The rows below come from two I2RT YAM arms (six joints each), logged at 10 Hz.
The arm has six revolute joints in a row. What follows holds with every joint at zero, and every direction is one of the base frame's.
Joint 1 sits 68 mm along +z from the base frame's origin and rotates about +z.
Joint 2 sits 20 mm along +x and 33.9 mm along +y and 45.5 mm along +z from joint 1 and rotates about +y.
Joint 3 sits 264 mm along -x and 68.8 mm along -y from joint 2 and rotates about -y.
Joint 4 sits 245 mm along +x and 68.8 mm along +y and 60 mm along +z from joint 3 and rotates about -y.
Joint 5 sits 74 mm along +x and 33.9 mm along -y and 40.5 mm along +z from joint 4 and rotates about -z.
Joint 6 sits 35.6 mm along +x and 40.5 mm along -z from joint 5 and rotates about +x.
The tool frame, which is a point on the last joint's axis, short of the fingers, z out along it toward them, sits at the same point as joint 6; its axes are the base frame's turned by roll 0, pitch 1.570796 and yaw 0 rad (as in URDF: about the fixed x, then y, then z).
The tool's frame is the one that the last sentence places.
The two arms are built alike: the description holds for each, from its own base.
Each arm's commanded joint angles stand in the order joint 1, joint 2, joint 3, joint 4, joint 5, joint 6.
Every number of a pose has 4 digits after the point. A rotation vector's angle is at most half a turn.
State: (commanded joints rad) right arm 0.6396 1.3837 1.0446 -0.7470 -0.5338 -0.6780; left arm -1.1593 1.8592 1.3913 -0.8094 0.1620 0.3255
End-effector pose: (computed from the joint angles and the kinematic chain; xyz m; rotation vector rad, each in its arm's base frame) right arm 0.2063 0.1761 0.2554 -1.7091 1.9241 0.6897; left arm 0.1437 -0.3436 0.2052 1.9953 2.1230 -0.3906
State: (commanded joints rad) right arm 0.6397 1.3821 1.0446 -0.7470 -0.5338 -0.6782; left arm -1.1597 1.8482 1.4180 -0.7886 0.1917 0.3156
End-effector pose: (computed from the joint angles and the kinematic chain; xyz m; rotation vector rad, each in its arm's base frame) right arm 0.2061 0.1760 0.2558 -1.7088 1.9223 0.6893; left arm 0.1447 -0.3488 0.2175 1.9618 2.0859 -0.4597
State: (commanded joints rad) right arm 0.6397 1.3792 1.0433 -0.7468 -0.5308 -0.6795; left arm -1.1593 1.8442 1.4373 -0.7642 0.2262 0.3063
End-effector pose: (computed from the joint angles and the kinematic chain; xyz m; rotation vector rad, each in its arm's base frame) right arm 0.2058 0.1756 0.2561 -1.7092 1.9207 0.6844; left arm 0.1456 -0.3536 0.2257 1.9370 2.0552 -0.5285
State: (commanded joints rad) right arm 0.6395 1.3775 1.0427 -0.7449 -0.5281 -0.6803; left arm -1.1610 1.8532 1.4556 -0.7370 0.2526 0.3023
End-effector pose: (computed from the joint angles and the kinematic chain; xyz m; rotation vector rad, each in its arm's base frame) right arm 0.2058 0.1754 0.2564 -1.7084 1.9185 0.6797; left arm 0.1466 -0.3599 0.2292 1.9238 2.0249 -0.5799
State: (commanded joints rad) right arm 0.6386 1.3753 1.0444 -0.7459 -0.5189 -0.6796; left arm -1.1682 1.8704 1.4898 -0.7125 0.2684 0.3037
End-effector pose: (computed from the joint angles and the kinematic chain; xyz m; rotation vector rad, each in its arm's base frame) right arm 0.2060 0.1749 0.2572 -1.7053 1.9212 0.6670; left arm 0.1470 -0.3694 0.2342 1.9154 1.9800 -0.6184
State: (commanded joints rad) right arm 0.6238 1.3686 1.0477 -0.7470 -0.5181 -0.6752; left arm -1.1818 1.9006 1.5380 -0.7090 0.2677 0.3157
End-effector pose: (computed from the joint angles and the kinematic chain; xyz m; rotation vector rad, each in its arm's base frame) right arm 0.2080 0.1714 0.2598 -1.6826 1.9283 0.6596; left arm 0.1459 -0.3808 0.2374 1.9282 1.9373 -0.6261
